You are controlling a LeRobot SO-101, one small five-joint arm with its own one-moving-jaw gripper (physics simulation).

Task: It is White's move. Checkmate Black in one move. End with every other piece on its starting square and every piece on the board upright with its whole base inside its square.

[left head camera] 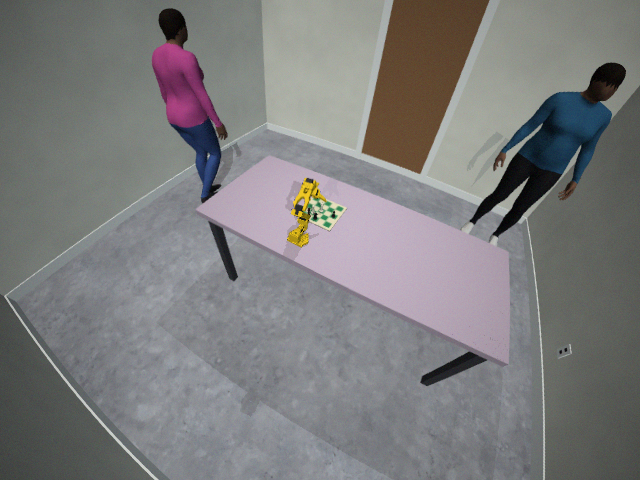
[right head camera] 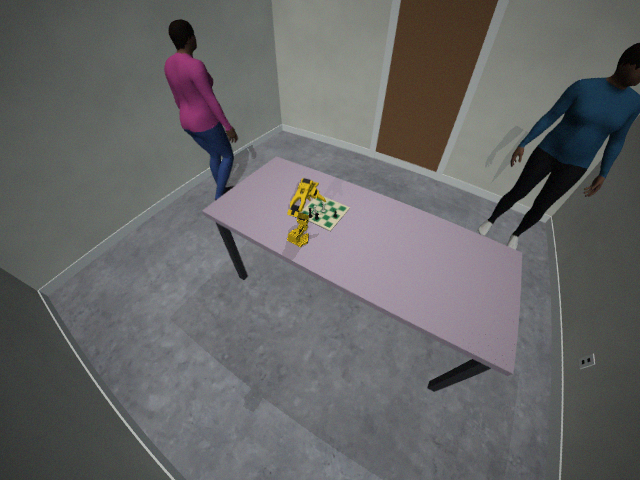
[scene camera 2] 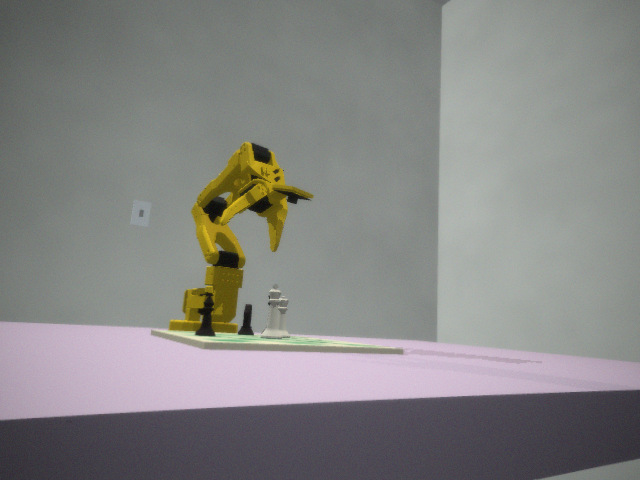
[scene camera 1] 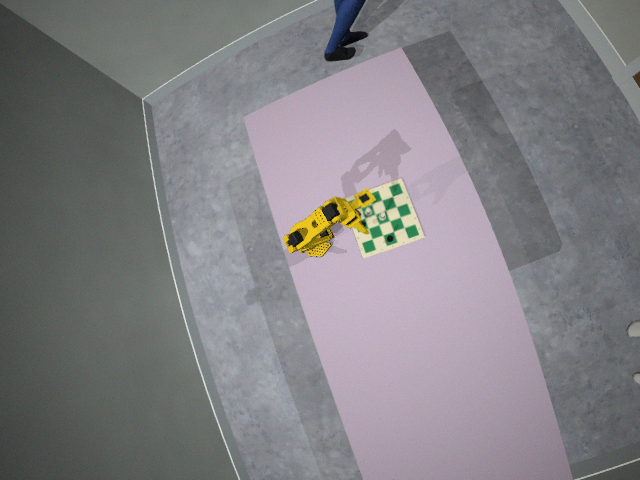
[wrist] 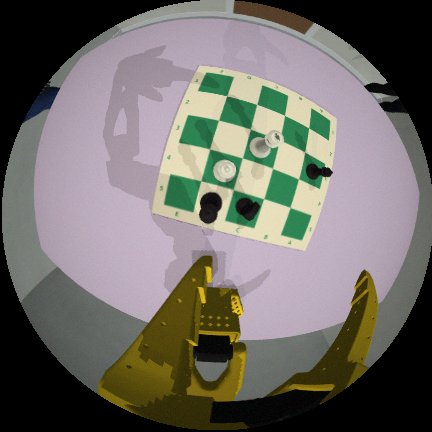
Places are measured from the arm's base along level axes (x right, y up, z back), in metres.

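Pixels of known places: hand, tool point: (left head camera: 310, 200) (right head camera: 310, 200) (scene camera 2: 272, 248) (scene camera 1: 354, 210) (wrist: 211, 265); arm's base, link origin: (left head camera: 300, 236) (right head camera: 300, 236) (scene camera 1: 322, 239) (wrist: 212, 296).
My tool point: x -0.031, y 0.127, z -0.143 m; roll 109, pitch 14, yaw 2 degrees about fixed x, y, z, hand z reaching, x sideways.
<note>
Ahead of a thing's pixels: the offset from my tool point to its top centre. Level surfaces: height alone.
My gripper (wrist: 286, 265) (scene camera 2: 248, 236) is open and empty, with a wide gap between its jaws. It hangs well above the pieces, near the board's rank-5 side. The board {dx +0.035, dy -0.121, dz -0.082 m} (wrist: 158, 202) (scene camera 1: 404, 238) (scene camera 2: 289, 349) lies flat. In the wrist view the white queen {dx -0.001, dy -0.068, dz -0.043 m} (wrist: 225, 171) (scene camera 1: 368, 210) stands on D4 and the white king {dx +0.031, dy -0.058, dz -0.082 m} (wrist: 260, 147) (scene camera 1: 382, 215) on C3. One black piece {dx -0.007, dy -0.058, dz -0.004 m} (wrist: 211, 202) stands on D5, another {dx +0.033, dy -0.081, dz -0.010 m} (wrist: 246, 207) (scene camera 2: 246, 320) on C5, and a tall one {dx +0.109, dy -0.077, dz -0.079 m} (wrist: 312, 171) (scene camera 2: 205, 320) on A3. Their types are hard to tell. All look upright.
The arm's base (scene camera 2: 224, 294) (left head camera: 298, 237) stands on the pink table {dy -0.127 m} (left head camera: 403, 248) beside the board's rank-5 side. The arm's shadow falls across the board and the table. A person in pink (left head camera: 183, 87) and one in blue (left head camera: 560, 129) stand beyond the table.
</note>
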